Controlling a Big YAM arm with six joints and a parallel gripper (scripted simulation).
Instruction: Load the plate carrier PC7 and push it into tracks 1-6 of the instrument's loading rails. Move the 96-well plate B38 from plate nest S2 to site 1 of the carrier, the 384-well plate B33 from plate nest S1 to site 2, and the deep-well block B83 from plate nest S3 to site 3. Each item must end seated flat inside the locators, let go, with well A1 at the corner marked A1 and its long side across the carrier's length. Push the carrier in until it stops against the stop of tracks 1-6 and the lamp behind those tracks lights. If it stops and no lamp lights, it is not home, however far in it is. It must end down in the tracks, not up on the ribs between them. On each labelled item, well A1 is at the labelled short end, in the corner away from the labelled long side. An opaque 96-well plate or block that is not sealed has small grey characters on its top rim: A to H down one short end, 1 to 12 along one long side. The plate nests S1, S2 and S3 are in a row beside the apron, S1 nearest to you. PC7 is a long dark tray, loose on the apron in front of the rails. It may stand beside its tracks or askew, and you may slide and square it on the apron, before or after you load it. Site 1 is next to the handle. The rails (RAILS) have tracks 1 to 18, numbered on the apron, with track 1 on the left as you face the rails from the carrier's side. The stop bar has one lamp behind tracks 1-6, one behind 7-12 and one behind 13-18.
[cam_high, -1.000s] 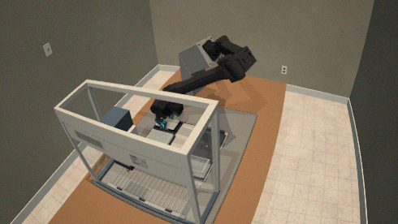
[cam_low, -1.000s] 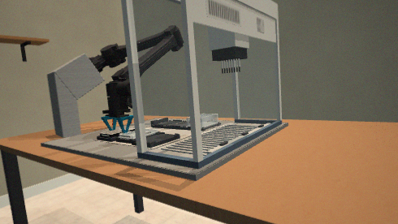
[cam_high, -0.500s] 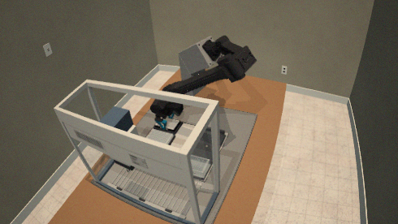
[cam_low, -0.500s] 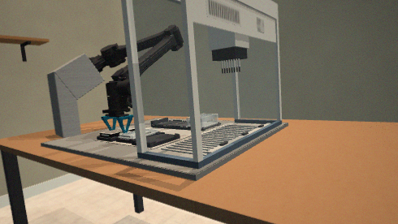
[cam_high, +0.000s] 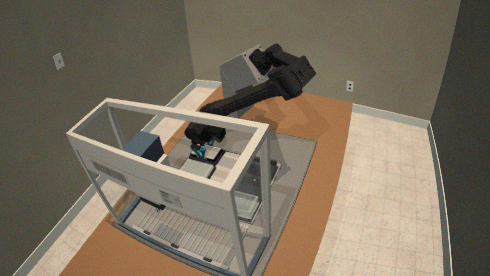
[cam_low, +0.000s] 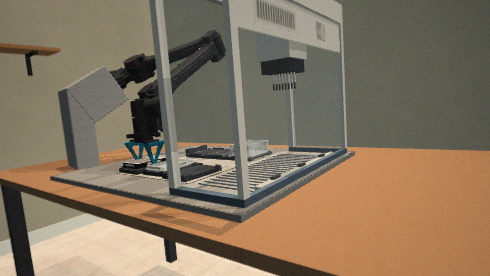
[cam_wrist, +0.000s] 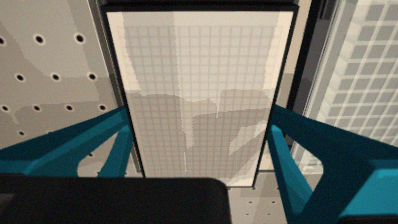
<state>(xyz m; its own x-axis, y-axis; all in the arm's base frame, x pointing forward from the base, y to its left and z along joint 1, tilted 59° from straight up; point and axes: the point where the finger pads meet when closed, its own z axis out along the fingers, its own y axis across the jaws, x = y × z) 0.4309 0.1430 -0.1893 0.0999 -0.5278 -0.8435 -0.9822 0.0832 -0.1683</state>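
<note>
Now: the carrier PC7 100 mm ahead of my hand, 280 mm to the left of it and 10 mm below it. The rest, counted from my hand: plate nest S3: 220 mm ahead, 20 mm to the left, 20 mm below; then deep-well block B83: 200 mm ahead, 290 mm to the left; then white 96-well plate: 110 mm ahead, 20 mm to the left, 10 mm below.
</note>
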